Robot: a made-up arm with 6 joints.
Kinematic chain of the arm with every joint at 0, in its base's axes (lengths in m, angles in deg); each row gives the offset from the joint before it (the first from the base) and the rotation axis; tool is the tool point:
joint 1: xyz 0 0 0.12 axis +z
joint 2: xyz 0 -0.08 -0.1 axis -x
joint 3: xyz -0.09 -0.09 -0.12 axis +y
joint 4: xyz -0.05 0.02 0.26 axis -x
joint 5: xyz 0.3 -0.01 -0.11 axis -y
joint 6: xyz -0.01 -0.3 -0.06 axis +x
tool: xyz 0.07 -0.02 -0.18
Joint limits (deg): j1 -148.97..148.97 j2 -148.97..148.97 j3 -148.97..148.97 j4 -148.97..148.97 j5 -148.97..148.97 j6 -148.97..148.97
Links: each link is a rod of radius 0.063 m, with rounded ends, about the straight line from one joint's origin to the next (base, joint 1, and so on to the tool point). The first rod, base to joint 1, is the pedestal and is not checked.
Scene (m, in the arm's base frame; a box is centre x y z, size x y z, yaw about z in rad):
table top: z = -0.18
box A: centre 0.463 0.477 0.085 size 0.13 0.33 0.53 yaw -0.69
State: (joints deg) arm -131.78 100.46 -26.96 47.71 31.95 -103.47
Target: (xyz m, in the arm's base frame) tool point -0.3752 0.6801 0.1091
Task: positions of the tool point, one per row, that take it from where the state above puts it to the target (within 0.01 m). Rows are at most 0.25 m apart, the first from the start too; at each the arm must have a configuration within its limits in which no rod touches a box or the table.
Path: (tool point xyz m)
1: 0.4842 -0.0825 0.4306
2: 0.4501 0.1233 0.4861
3: 0.3349 0.3016 0.5312
4: 0.1546 0.4228 0.5627
5: -0.0644 0.4658 0.5780
6: -0.0945 0.6209 0.4288
7: -0.2097 0.6988 0.2582
8: -0.3753 0.6801 0.1091

